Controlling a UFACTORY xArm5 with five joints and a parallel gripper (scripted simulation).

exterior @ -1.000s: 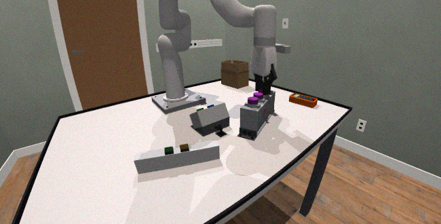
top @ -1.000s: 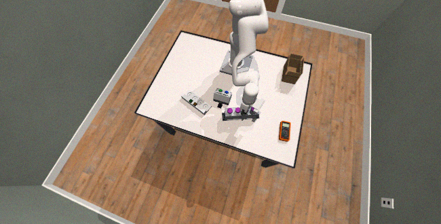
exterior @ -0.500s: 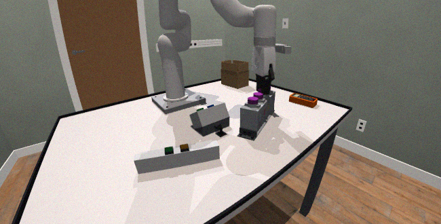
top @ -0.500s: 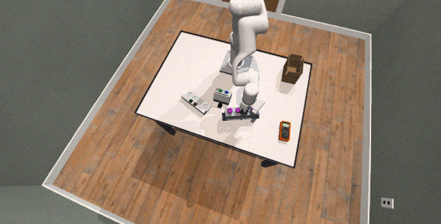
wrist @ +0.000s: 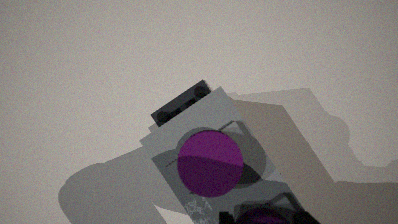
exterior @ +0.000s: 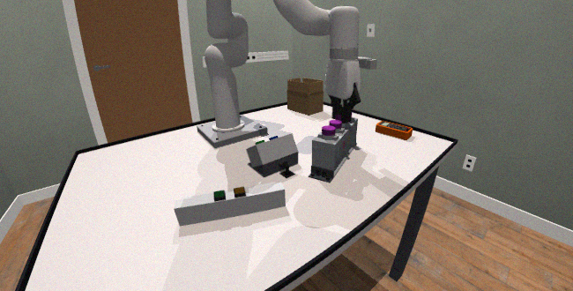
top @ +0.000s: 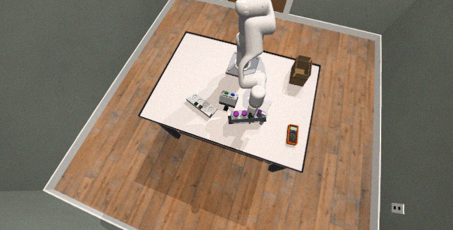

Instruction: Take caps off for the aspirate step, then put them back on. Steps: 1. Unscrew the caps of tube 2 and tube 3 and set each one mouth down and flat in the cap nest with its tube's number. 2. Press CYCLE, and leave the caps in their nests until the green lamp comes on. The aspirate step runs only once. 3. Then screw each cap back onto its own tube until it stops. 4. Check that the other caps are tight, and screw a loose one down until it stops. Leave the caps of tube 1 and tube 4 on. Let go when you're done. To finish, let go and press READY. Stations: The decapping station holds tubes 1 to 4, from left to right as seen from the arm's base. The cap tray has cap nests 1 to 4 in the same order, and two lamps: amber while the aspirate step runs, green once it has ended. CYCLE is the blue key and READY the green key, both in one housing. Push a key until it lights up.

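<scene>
Now: hand 1 cm above the purple cap. Round my hand: key housing: 8 cm behind, 19 cm to the right, 8 cm below; blue key: 10 cm behind, 17 cm to the right, 6 cm below; grey decapping station: 1 cm ahead, 2 cm to the right, 13 cm below.
</scene>
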